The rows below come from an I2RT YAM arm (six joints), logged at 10 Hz.
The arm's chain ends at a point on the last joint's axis. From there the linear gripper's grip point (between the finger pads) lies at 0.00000 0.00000 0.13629 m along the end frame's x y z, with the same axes.
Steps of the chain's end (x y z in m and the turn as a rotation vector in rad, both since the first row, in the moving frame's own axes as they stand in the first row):
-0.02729, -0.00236, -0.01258, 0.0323, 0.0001, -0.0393
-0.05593, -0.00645, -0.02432, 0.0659, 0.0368, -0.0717
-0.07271, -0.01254, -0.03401, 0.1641, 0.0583, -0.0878
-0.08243, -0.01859, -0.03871, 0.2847, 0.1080, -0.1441
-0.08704, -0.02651, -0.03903, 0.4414, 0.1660, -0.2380
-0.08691, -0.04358, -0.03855, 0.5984, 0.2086, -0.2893
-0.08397, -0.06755, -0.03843, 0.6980, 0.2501, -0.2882
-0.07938, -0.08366, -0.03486, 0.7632, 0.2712, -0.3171
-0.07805, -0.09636, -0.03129, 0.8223, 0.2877, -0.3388
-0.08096, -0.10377, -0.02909, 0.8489, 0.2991, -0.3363
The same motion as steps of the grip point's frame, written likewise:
-0.02736, -0.00676, -0.01265, 0.0323, 0.0001, -0.0393
-0.05125, -0.01559, -0.02471, 0.0659, 0.0368, -0.0717
-0.06579, -0.03511, -0.03607, 0.1641, 0.0583, -0.0878
-0.07076, -0.05771, -0.04497, 0.2847, 0.1080, -0.1441
-0.07245, -0.08654, -0.05384, 0.4414, 0.1660, -0.2380
-0.07205, -0.12265, -0.06483, 0.5984, 0.2086, -0.2893
-0.06637, -0.15762, -0.07396, 0.6980, 0.2501, -0.2882
-0.06238, -0.18055, -0.07682, 0.7632, 0.2712, -0.3171
-0.06195, -0.19898, -0.07935, 0.8223, 0.2877, -0.3388
-0.06419, -0.20881, -0.08018, 0.8489, 0.2991, -0.3363

